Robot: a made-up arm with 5 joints.
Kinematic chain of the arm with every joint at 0, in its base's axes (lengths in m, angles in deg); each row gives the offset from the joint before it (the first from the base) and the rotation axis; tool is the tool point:
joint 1: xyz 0 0 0.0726 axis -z
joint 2: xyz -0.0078 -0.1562 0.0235 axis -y
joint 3: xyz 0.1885 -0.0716 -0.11 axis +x
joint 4: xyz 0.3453 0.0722 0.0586 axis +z
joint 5: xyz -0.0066 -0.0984 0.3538 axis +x
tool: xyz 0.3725 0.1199 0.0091
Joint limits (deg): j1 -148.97..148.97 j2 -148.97..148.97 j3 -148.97..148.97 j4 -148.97..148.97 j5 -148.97..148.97
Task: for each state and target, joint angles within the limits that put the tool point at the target. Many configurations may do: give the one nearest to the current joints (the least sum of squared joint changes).
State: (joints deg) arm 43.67 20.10 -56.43 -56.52 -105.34
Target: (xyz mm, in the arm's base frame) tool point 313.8 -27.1 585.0
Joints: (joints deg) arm 12.95 33.53 -85.41 -69.22 -112.49
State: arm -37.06 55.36 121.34 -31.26 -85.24
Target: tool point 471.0 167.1 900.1
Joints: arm -50.29 92.09 140.61 -34.51 -87.62
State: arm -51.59 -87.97 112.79 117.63 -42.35
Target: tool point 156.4 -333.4 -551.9
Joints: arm -26.78 -129.83 68.86 98.84 -54.94
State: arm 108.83 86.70 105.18 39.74 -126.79
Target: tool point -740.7 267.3 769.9
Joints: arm 75.03 114.34 111.17 71.46 -121.77
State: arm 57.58 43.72 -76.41 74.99 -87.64
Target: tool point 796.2 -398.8 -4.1
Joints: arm 31.70 24.77 -87.68 66.36 -94.23
